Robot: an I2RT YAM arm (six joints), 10 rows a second.
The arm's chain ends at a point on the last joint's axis. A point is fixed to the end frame.
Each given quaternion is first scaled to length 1.
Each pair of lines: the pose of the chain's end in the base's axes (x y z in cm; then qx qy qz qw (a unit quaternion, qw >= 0)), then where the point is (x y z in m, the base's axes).
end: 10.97 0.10 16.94 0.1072 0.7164 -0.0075 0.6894
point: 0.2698 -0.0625 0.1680
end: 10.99 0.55 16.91 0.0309 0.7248 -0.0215 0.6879
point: 0.2752 -0.0430 0.1718
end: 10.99 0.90 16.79 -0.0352 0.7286 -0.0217 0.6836
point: 0.2791 -0.0231 0.1719
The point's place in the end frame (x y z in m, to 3 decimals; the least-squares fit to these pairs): -0.012 -0.036 0.168
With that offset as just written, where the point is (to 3 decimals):
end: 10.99 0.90 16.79 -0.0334 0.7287 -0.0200 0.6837
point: 0.279 -0.023 0.172
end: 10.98 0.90 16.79 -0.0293 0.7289 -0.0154 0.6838
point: 0.279 -0.023 0.171
